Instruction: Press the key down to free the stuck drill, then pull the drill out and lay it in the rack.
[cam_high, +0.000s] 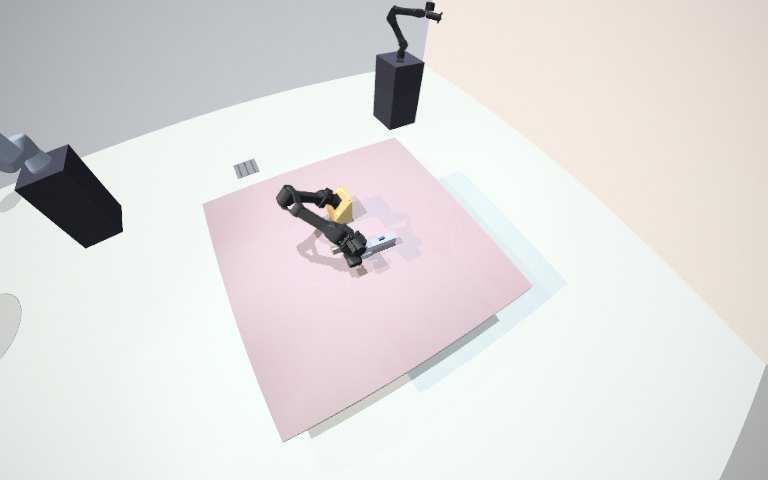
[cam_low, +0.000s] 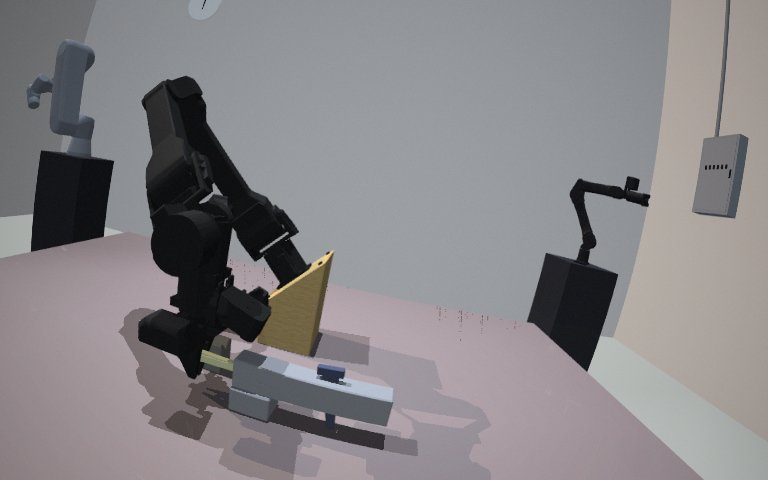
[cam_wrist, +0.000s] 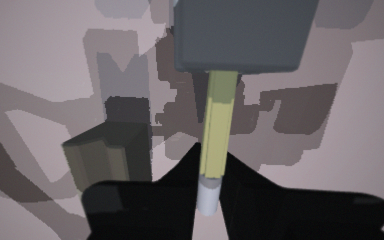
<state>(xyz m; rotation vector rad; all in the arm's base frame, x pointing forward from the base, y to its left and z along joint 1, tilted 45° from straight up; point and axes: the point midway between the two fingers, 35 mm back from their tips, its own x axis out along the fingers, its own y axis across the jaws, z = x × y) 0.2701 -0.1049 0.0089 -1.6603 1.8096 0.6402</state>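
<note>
The drill is 4 cm to the left of my gripper tip and 3 cm above it. Round my gripper tip: rack: 8 cm behind, 1 cm to the right, 1 cm above; blue key: 17 cm to the left, 4 cm above, 2 cm ahead.
</note>
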